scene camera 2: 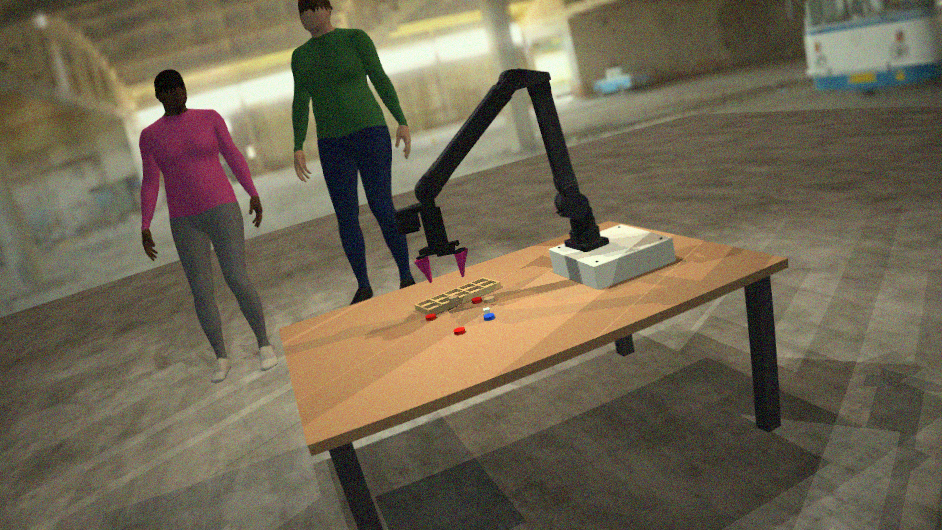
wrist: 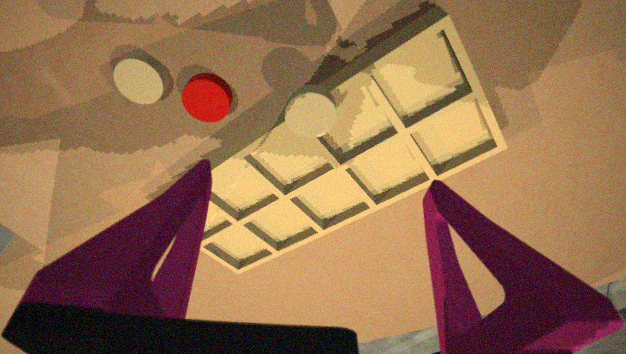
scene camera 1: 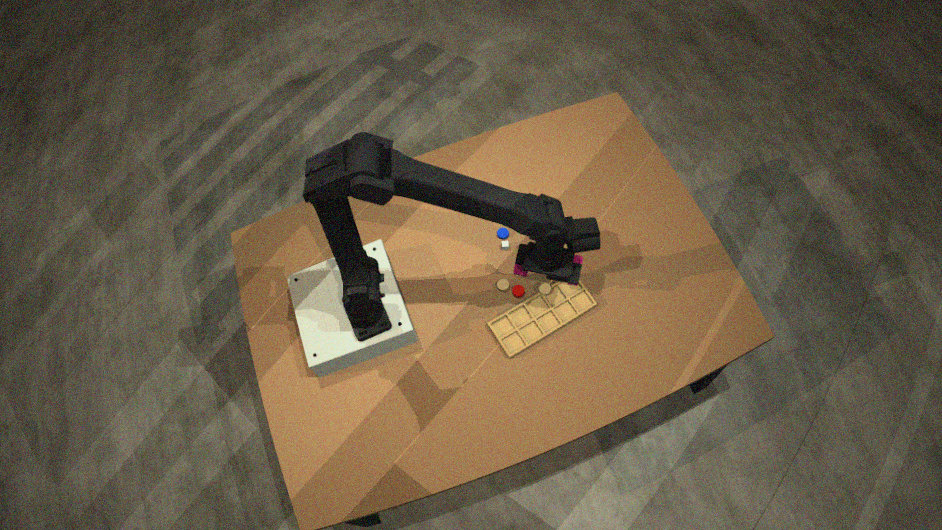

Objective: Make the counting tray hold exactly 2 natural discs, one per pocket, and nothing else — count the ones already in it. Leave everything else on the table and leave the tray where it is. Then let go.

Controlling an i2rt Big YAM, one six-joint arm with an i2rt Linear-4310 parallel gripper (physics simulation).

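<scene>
The wooden counting tray has two rows of pockets. A natural disc lies over the tray's long edge on the robot's side, overlapping the rim; whether it is tilted is hard to tell. No disc shows down in the visible pockets; the left finger hides part of the tray's end in the wrist view. Another natural disc lies on the table near a red disc. My gripper is wide open and empty above the tray.
A blue disc lies beside a small white cube. Two more red discs, one near the tray's end and one farther off, lie on the table. Two people stand behind the table.
</scene>
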